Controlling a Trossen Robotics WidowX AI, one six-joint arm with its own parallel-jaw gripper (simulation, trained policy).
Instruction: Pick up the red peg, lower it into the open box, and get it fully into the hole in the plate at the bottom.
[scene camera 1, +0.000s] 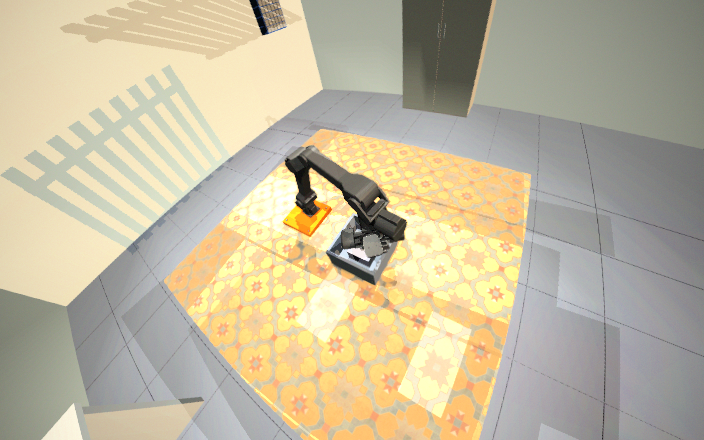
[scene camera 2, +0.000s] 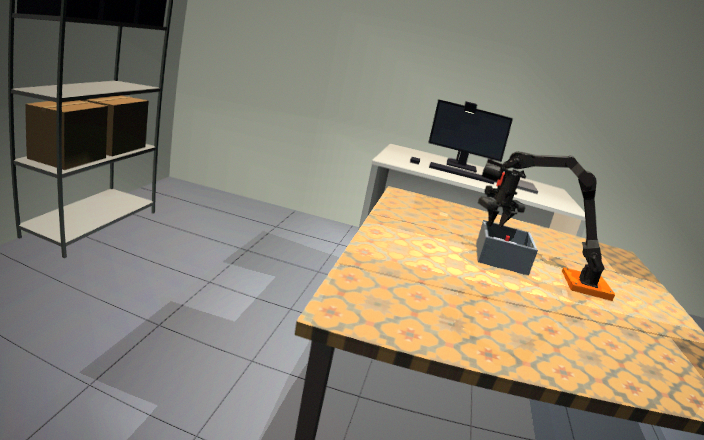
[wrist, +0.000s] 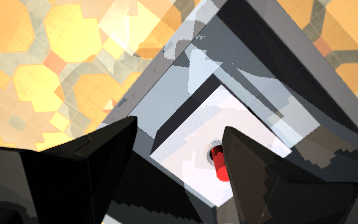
my gripper: scene camera 1 374, 249; scene camera 2 494, 226; wrist 180, 128
grey box: scene camera 1; scene camera 2; wrist 266, 60
same spot on grey box: (scene camera 1: 337, 255) = (scene camera 2: 518, 230)
